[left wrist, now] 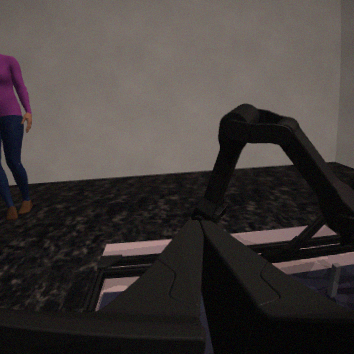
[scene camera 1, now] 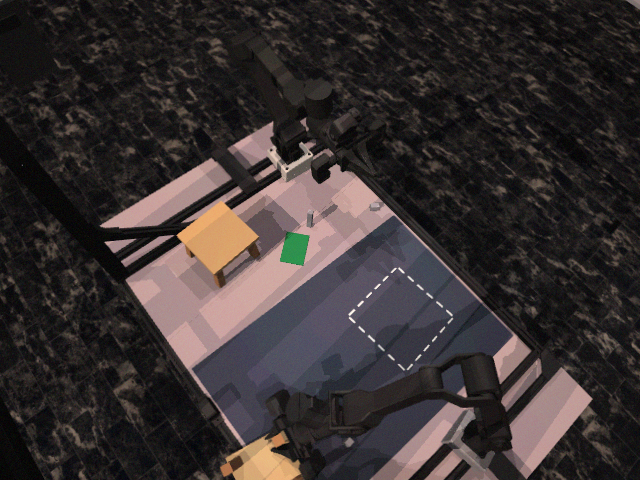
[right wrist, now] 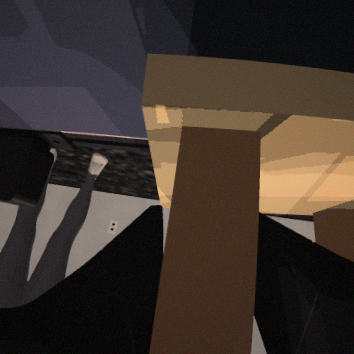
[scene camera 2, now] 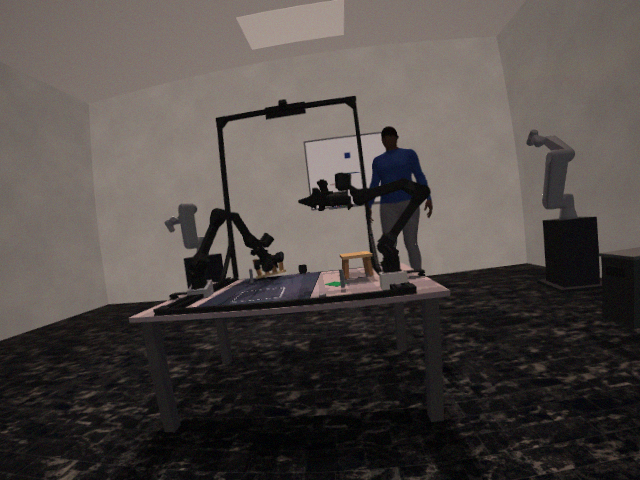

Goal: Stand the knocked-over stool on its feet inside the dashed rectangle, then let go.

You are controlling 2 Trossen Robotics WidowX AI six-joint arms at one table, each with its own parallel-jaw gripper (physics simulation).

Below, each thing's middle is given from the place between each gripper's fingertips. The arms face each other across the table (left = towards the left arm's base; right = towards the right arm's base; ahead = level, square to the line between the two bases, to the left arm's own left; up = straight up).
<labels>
Right now the green card (scene camera 1: 294, 249) is 380 mm below my left hand, 130 mm behind it and 90 mm to the left of it.
Now: the green card 42 cm to the left of my right hand, 30 cm ahead of it and 6 cm below it.
</labels>
